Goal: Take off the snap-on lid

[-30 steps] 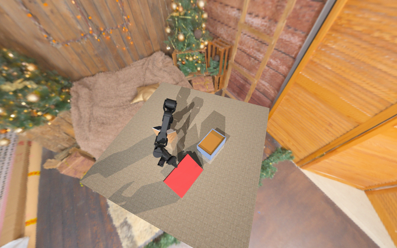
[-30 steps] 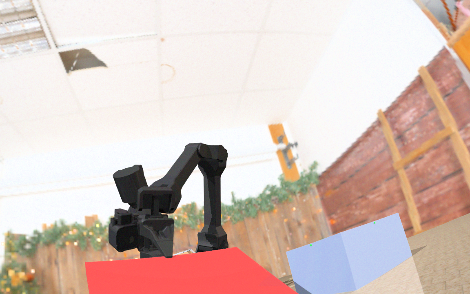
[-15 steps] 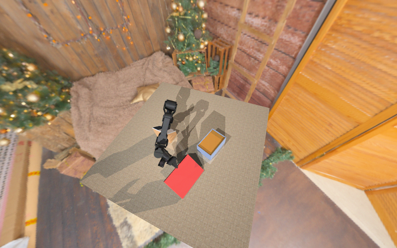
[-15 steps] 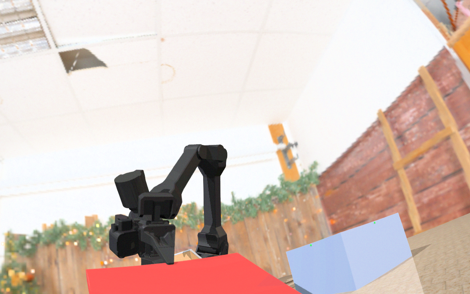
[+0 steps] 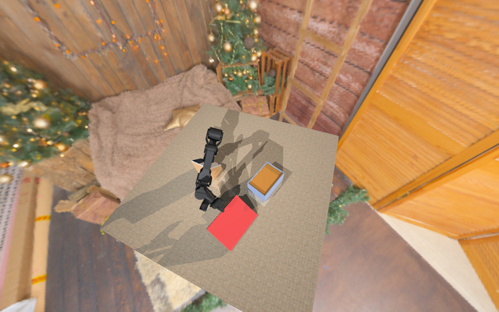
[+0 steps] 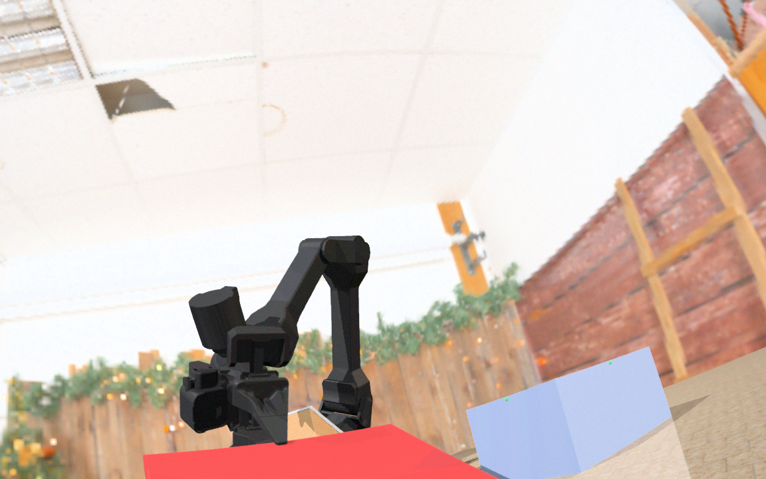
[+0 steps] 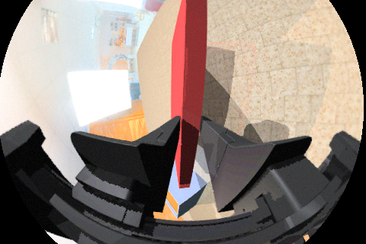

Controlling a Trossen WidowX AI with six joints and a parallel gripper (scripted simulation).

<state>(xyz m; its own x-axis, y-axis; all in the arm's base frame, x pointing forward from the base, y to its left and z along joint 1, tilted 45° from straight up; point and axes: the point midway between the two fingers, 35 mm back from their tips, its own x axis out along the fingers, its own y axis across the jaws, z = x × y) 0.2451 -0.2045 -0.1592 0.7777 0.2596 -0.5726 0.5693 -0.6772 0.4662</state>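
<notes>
Now: the red lid 7 cm ahead of my gripper tip, 4 cm below it and 2 cm to the right of it. From my gripper tip the other things lie so: pale blue storage box (30 cm to the left, 15 cm ahead, 4 cm below).
</notes>
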